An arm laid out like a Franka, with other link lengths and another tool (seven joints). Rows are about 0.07 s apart.
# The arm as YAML. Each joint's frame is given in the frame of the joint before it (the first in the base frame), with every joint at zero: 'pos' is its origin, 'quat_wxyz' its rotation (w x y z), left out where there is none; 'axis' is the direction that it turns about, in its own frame. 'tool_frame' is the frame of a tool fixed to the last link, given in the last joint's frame.
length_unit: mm
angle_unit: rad
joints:
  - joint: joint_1
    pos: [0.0, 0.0, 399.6]
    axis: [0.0, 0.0, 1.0]
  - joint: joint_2
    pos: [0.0, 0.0, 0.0]
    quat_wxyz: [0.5, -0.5, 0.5, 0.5]
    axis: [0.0, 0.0, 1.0]
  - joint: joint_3
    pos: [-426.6, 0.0, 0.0]
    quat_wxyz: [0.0, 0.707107, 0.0, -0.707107]
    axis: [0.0, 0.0, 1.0]
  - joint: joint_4
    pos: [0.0, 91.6, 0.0]
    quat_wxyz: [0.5, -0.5, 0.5, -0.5]
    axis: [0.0, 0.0, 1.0]
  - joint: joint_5
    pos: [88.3, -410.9, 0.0]
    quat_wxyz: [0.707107, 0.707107, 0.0, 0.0]
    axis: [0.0, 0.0, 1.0]
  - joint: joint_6
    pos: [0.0, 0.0, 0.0]
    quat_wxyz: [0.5, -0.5, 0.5, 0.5]
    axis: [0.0, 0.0, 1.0]
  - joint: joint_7
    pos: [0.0, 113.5, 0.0]
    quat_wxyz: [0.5, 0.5, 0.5, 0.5]
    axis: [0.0, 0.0, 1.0]
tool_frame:
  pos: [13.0, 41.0, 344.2]
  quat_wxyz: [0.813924, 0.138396, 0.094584, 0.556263]
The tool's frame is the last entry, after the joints.
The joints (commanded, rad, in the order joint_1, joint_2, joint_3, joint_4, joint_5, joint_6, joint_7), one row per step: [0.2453 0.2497 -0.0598 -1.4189 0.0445 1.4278 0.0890]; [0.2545 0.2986 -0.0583 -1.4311 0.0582 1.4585 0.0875]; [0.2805 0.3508 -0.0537 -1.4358 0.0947 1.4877 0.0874]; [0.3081 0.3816 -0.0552 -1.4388 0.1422 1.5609 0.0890]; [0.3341 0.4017 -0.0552 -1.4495 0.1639 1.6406 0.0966]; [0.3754 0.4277 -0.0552 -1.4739 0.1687 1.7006 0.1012]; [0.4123 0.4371 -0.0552 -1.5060 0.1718 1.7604 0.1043]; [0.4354 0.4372 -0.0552 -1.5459 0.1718 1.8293 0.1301]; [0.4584 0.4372 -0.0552 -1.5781 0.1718 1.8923 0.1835]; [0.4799 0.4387 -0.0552 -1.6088 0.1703 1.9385 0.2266]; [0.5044 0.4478 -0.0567 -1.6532 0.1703 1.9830 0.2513]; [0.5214 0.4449 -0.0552 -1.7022 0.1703 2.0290 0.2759]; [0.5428 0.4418 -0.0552 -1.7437 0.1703 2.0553 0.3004]
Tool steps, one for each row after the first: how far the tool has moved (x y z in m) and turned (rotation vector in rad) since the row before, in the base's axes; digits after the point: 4 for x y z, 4 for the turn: [0.0077 0.0135 -0.0368 0.0054 0.0319 0.0091]; [0.0031 0.0344 -0.0368 0.0275 0.0343 0.0219]; [0.0164 0.0387 -0.0209 0.0499 -0.0280 0.0067]; [0.0164 0.0295 -0.0159 0.0271 -0.0416 0.0027]; [0.0005 0.0312 -0.0272 0.0019 -0.0082 0.0267]; [-0.0023 0.0267 -0.0188 0.0043 -0.0168 0.0239]; [0.0003 0.0154 -0.0147 0.0009 -0.0259 -0.0123]; [-0.0004 0.0154 -0.0108 -0.0019 -0.0252 -0.0385]; [-0.0054 0.0124 -0.0123 -0.0057 -0.0108 -0.0270]; [-0.0134 0.0101 -0.0245 -0.0121 0.0084 -0.0078]; [-0.0129 0.0061 -0.0174 -0.0071 0.0008 -0.0126]; [-0.0176 0.0066 -0.0148 -0.0118 0.0113 -0.0068]
